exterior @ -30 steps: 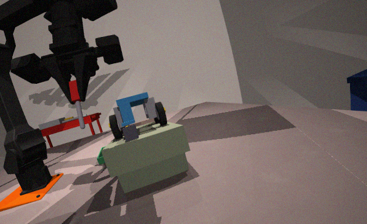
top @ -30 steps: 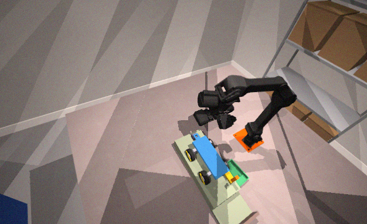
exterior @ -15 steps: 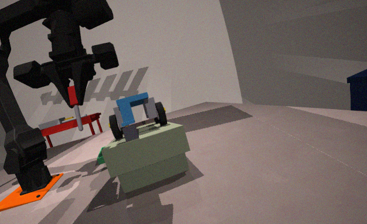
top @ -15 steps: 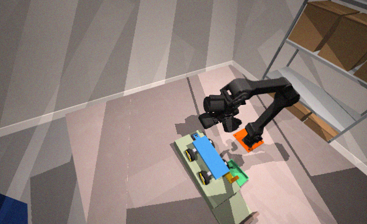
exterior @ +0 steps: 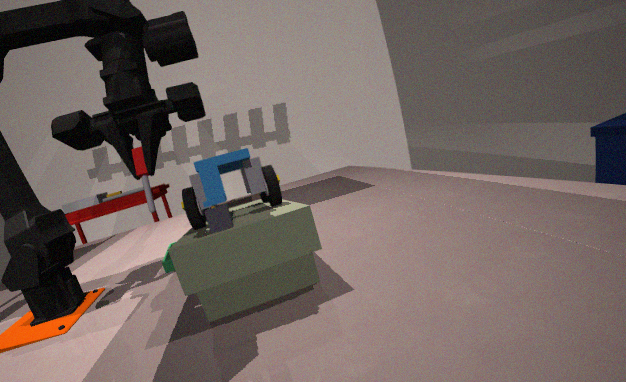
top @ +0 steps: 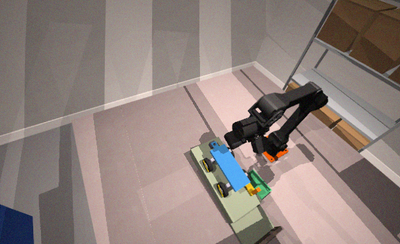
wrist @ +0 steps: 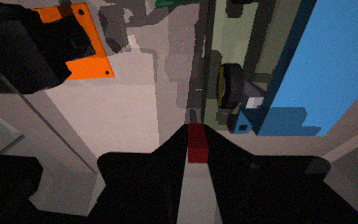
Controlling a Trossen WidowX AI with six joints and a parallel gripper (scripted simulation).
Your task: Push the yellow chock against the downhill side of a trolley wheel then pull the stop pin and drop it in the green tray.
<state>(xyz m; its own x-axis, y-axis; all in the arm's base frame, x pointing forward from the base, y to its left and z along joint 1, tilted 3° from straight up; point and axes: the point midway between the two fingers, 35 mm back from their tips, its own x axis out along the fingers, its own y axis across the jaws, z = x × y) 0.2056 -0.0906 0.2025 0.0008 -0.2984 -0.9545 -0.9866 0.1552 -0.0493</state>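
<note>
My gripper tip is now 17 cm to the right of the green tray and 17 cm above it. From my gripper tip the other things lie so: blue trolley 11 cm ahead, 5 cm to the left, 5 cm below; pale green ramp 12 cm below, 11 cm ahead, 5 cm to the left; red-headed stop pin right at my gripper tip.
</note>
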